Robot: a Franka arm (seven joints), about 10 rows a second.
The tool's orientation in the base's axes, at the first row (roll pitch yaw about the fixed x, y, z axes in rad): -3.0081, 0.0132, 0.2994
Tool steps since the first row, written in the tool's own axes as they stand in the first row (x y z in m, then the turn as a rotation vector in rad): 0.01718, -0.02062, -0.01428, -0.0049, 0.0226, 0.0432; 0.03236, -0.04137, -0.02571, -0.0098, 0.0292, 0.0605; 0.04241, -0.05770, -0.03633, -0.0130, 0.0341, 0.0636; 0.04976, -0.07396, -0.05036, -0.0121, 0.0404, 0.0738; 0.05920, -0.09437, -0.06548, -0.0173, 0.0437, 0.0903
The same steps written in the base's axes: 0.01116, 0.02284, 0.01667, -0.0003, -0.0175, -0.0458; 0.02022, 0.04557, 0.03056, -0.0040, -0.0231, -0.0637; 0.02563, 0.06270, 0.04312, -0.0058, -0.0283, -0.0674; 0.02865, 0.07854, 0.05909, -0.0036, -0.0327, -0.0784; 0.03252, 0.09880, 0.07667, -0.0085, -0.0354, -0.0951
